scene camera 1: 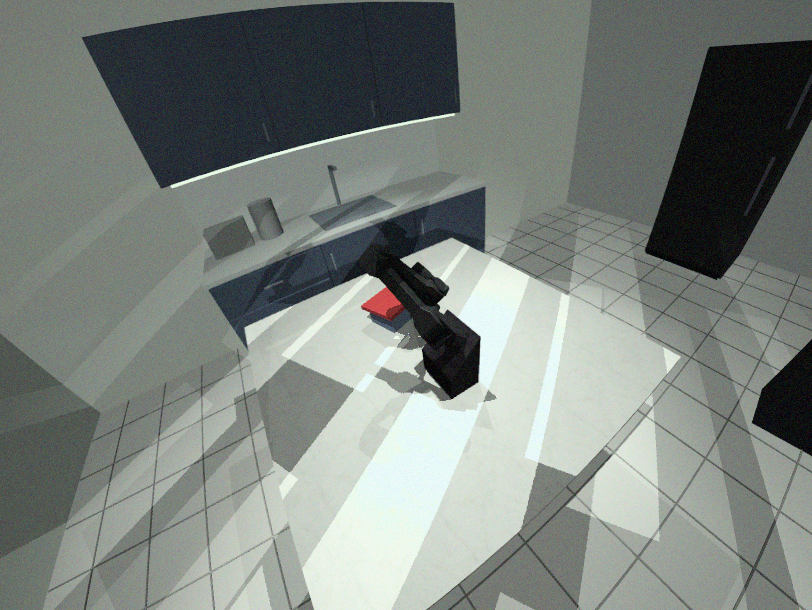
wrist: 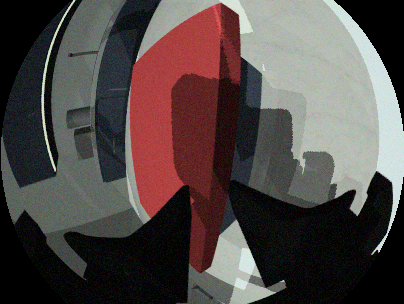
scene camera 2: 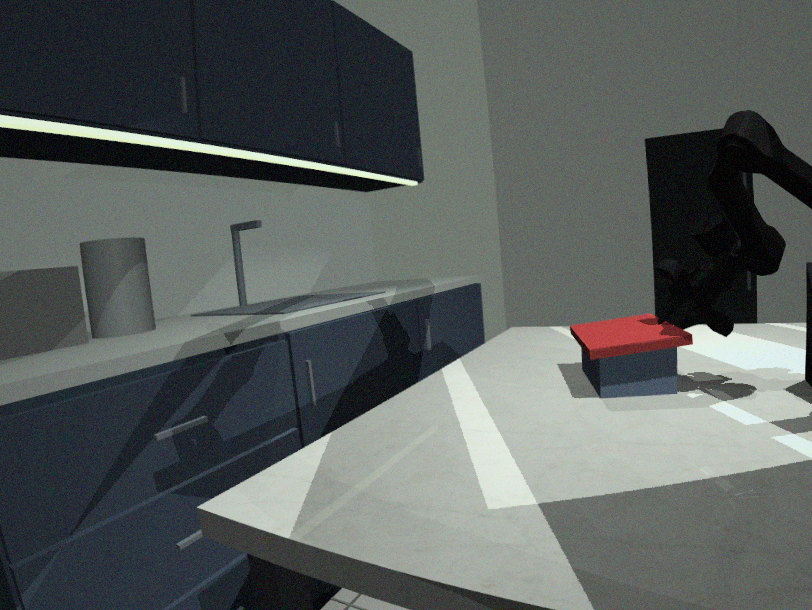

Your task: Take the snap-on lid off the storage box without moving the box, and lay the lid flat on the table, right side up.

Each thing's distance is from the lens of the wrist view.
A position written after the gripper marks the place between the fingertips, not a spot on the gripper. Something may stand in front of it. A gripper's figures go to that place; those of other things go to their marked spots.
gripper (wrist: 209,188): 10 cm
lid (wrist: 184,111): 9 cm
storage box (wrist: 251,80): 15 cm
The marked spots on the storage box and the lid are 9 cm apart.
